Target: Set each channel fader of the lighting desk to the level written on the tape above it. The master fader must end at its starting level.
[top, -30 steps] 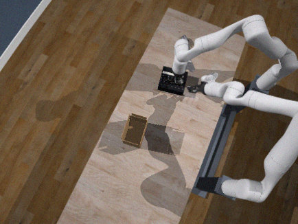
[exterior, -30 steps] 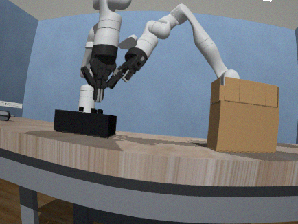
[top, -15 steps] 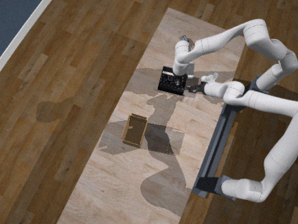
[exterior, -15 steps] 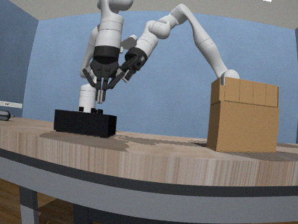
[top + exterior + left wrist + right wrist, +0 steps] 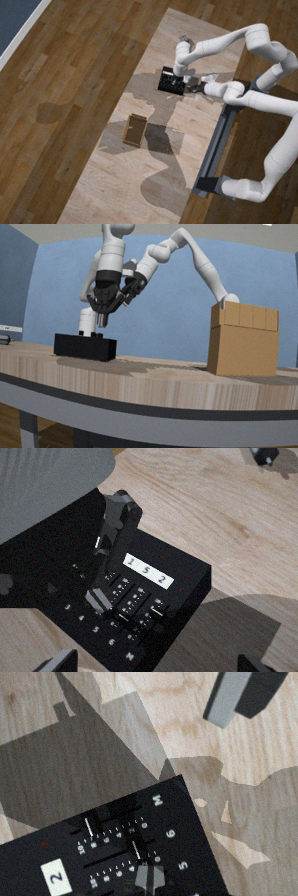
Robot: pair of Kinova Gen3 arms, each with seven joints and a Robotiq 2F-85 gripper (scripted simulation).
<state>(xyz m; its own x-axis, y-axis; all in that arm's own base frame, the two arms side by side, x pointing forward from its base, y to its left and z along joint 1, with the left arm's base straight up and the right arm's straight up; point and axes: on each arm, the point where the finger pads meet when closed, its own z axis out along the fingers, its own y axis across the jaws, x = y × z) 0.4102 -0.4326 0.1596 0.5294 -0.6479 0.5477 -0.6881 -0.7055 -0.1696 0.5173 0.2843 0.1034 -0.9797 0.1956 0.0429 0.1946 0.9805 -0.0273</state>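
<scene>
Now: right hand 4 cm above the fader 5. The rest, counted from my right hand: fader 4: 4 cm below, 2 cm ahead, 1 cm to the left; then fader 6: 4 cm below, 2 cm behind, 1 cm to the right; then fader 3: 5 cm ahead, 4 cm below.
</scene>
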